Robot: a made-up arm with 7 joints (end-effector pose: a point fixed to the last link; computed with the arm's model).
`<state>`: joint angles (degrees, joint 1 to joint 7).
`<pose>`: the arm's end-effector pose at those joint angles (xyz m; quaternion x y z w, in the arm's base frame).
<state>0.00 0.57 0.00 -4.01 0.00 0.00 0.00</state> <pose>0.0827 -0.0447 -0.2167 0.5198 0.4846 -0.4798 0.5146</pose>
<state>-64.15 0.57 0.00 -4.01 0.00 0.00 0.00</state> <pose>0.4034 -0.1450 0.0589 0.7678 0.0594 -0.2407 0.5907</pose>
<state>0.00 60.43 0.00 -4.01 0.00 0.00 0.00</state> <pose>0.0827 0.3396 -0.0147 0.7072 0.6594 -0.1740 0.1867</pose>
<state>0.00 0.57 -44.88 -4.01 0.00 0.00 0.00</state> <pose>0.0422 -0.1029 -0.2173 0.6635 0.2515 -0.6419 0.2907</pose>
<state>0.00 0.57 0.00 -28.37 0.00 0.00 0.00</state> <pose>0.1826 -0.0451 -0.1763 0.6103 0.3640 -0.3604 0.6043</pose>
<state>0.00 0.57 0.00 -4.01 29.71 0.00 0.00</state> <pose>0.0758 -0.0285 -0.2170 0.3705 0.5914 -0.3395 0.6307</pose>
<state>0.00 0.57 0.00 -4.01 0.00 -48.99 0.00</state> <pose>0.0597 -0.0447 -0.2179 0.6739 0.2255 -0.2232 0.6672</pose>
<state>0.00 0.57 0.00 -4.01 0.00 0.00 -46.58</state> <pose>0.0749 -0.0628 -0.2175 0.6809 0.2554 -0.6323 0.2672</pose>
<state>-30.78 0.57 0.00 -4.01 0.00 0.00 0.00</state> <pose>0.2783 -0.0770 -0.1280 0.6648 0.2917 -0.3797 0.5735</pose>
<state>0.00 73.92 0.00 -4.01 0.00 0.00 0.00</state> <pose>0.0827 0.3837 0.0775 0.7242 0.6752 -0.0954 0.1023</pose>
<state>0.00 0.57 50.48 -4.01 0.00 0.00 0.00</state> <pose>0.0651 0.0325 -0.2160 0.2655 0.6578 -0.2124 0.6721</pose>
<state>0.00 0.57 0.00 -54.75 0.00 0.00 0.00</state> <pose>0.2614 -0.0459 -0.0905 0.6773 0.2152 -0.2130 0.6706</pose>
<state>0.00 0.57 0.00 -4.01 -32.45 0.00 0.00</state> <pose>0.0801 -0.0637 -0.2171 0.6428 0.3312 -0.5961 0.3489</pose>
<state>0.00 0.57 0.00 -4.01 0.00 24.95 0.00</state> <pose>0.0926 -0.0446 -0.2234 0.4028 0.5854 -0.5796 0.3988</pose>
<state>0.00 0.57 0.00 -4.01 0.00 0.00 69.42</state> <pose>0.0665 -0.0213 -0.2176 0.1342 0.6716 -0.1185 0.7190</pose>
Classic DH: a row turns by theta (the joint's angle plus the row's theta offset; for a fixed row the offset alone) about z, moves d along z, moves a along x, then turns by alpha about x. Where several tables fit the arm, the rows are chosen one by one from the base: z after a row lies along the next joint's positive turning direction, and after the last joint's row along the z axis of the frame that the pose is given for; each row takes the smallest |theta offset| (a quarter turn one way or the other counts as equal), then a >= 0, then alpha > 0; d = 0 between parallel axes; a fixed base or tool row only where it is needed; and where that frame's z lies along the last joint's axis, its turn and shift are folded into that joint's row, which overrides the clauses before.
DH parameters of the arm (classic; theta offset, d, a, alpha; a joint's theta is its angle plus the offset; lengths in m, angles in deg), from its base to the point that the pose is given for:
base (fixed): 0 0.2279 0.009 -70
joint 1: -90 -0.0297 0.0003 -90
joint 2: 70 -0.017 0.001 90
joint 3: 90 -0.183 0.047 -90
joint 4: 0 -0.025 -0.008 90
joint 5: 0 -0.279 0.022 -90
joint 6: 0 0.005 -0.013 90
joint 7: 0 0.025 0.025 90
tool (fixed): -90 0 0 0

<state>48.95 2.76 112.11 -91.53 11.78 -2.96 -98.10</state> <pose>-0.2428 0.2218 0.2027 -0.4132 -0.8226 0.1573 0.3576</pose>
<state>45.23 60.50 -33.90 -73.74 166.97 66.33 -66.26</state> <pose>-0.0698 0.1767 -0.1277 0.0275 0.2366 -0.4682 0.8509</pose>
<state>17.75 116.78 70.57 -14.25 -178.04 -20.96 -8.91</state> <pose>0.0767 0.3368 0.4556 -0.1522 -0.3928 0.5984 0.6815</pose>
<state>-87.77 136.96 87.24 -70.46 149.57 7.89 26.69</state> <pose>-0.3724 0.1072 0.3014 0.1367 -0.9805 -0.1320 0.0496</pose>
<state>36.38 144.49 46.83 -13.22 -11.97 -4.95 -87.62</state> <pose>0.2436 0.2257 0.4949 -0.3388 -0.4310 0.1081 0.8293</pose>
